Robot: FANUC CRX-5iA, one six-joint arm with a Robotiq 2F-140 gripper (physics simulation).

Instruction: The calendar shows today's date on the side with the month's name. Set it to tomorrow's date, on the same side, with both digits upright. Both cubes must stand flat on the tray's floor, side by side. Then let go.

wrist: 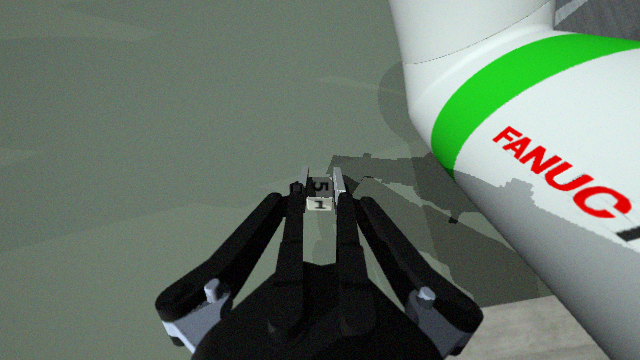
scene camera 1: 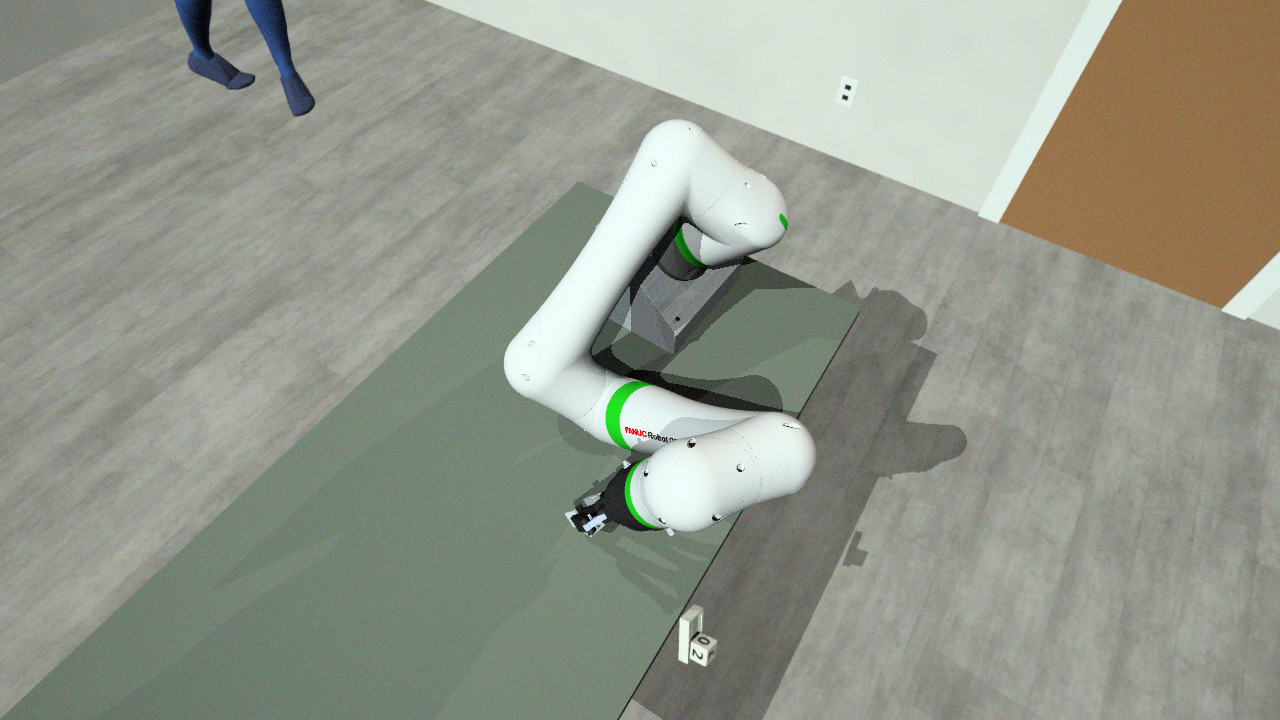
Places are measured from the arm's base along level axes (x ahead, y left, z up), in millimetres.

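Where they show: gripper, fingertip midpoint: (wrist: 320, 176) (scene camera 1: 580, 511); arm's base, link origin: (scene camera 1: 678, 244).
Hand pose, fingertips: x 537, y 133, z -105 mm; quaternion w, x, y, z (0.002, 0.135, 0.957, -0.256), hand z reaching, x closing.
Note:
Things, the pixels of their top centre, and the offset from my fingertips. "pt": a spot on its surface instead. Level surfaces: height alone.
- white digit cube, top centre: (wrist: 319, 193) dx +5, dy +22, dz +22 mm
- white calendar tray, surface spot: (scene camera 1: 684, 639) pt dx +66, dy +242, dz -63 mm
- green table, surface height: dz -44 mm
My gripper (scene camera 1: 583, 521) (wrist: 320, 176) is shut on a white digit cube (wrist: 319, 204). In the wrist view the cube shows a 5 on a shaded face and a 1 on a lit face. In the scene view the fingers hide most of it. The white calendar tray (scene camera 1: 684, 639) is past the table's right edge, over the floor and well away from my gripper, and looks tilted. The other digit cube (scene camera 1: 705, 651) is at the tray's open side, showing 0 and 2, and seems partly out of it. The side with the month's name cannot be made out.
The green table (scene camera 1: 358, 429) lies under my gripper, with its long right edge between the gripper and the tray. A small dark shadow (scene camera 1: 855, 549) lies on the floor to the right. The arm's white forearm (scene camera 1: 662, 416) (wrist: 540, 120) is close beside the gripper.

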